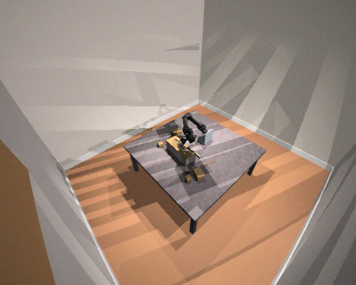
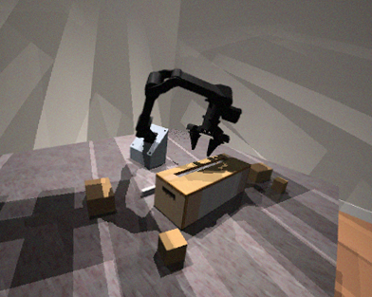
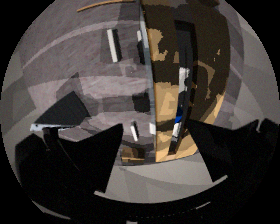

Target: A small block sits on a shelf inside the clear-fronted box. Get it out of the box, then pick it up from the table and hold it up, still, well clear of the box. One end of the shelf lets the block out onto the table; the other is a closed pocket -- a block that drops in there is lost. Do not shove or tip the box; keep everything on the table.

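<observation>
Now: gripper tip 40 mm short of the blue block, 50 mm to the left of it and 70 mm above it.
</observation>
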